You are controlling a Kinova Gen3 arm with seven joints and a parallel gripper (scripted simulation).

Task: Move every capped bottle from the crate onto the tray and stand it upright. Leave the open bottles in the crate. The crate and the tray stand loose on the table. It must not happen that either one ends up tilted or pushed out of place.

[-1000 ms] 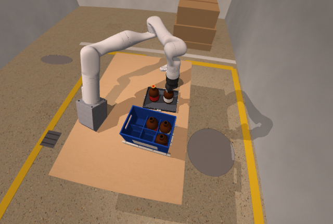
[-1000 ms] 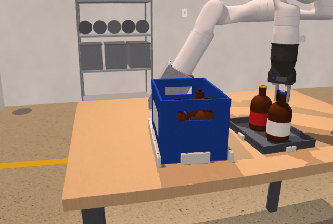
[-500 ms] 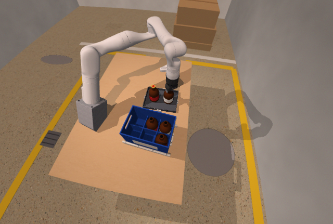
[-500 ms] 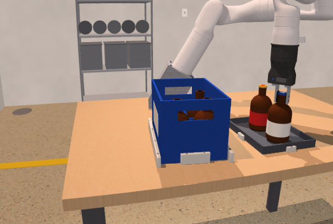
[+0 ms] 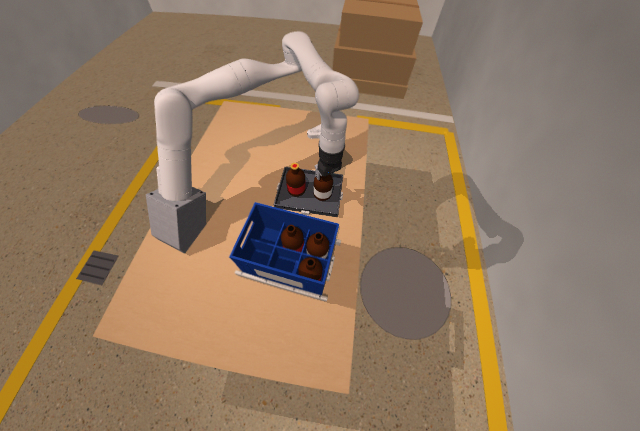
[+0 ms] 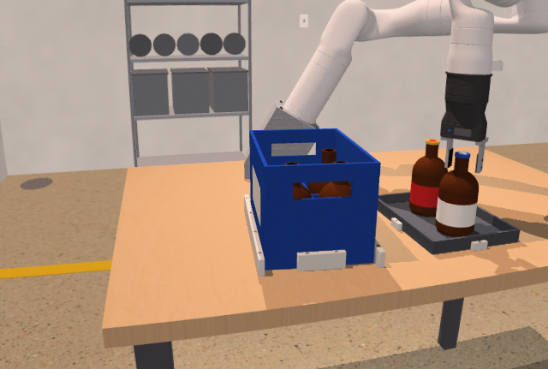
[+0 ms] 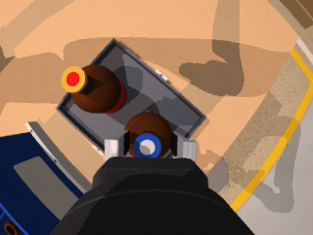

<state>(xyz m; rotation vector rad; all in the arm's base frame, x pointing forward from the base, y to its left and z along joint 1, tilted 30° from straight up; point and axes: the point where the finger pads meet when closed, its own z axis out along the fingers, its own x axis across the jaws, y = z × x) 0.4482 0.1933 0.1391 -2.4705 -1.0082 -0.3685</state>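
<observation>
The dark tray is 50 mm behind my hand, 10 mm to the right of it and 130 mm below it. The rest, counted from my hand: blue crate 40 mm behind, 290 mm to the right, 60 mm below.
</observation>
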